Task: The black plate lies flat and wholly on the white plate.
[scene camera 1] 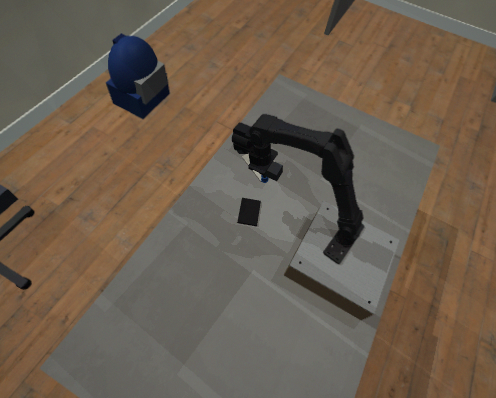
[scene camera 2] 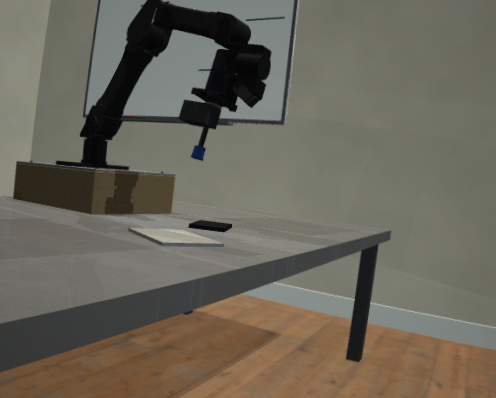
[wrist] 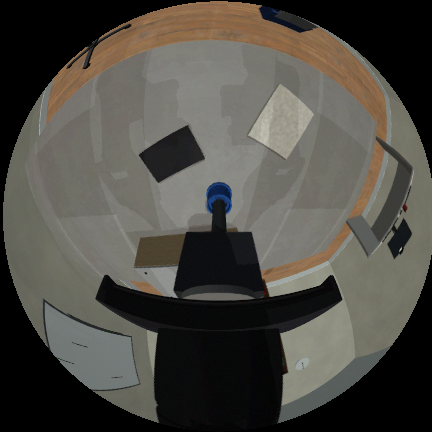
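Note:
The black plate lies flat on the grey table. The white plate lies flat on the table, apart from the black plate. In scene camera 1 the arm hides most of the white plate. My gripper, a blue suction cup, hangs well above the table with nothing on it. In the wrist view the black plate shows up and left of the cup, and the white plate up and right of it.
The arm stands on a box with a light top on the table. A blue rounded object stands beyond the table's edge. A whiteboard hangs on the wall.

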